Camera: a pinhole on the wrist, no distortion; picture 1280 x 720 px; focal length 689.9 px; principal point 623.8 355.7 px. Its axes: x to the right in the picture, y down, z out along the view. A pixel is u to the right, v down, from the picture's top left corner.
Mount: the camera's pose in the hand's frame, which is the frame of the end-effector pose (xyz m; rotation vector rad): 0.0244 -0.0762 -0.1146 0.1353 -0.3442 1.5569
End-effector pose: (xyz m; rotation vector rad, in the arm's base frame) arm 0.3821 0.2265 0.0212 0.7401 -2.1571 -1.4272
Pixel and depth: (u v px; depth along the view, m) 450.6 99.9 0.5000
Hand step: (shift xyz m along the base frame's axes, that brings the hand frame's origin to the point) -0.2607 0.0300 -0.4394
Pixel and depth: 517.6 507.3 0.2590
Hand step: 0.0154 0.0571 -0.2223
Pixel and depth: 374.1 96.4 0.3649
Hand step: -0.1593 -0.0327 -0.3593
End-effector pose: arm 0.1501 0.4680 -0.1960 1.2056 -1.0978 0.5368
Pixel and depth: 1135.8 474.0 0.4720
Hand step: -0.3118 -0.3297 -0.0699
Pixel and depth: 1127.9 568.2 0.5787
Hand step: -0.4328 -0.3957 -0.1544
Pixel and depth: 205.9 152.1 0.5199
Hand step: 0.3742 -0.4761 -0.1571
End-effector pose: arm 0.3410 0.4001 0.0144 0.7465 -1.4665 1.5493
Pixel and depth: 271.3 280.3 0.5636
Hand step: 0.4056 -0.3581 0.3074
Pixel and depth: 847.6 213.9 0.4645
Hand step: -0.0103 -0.3694 0.1335
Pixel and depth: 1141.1 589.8 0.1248
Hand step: 0.0338 -0.0330 -0.0167
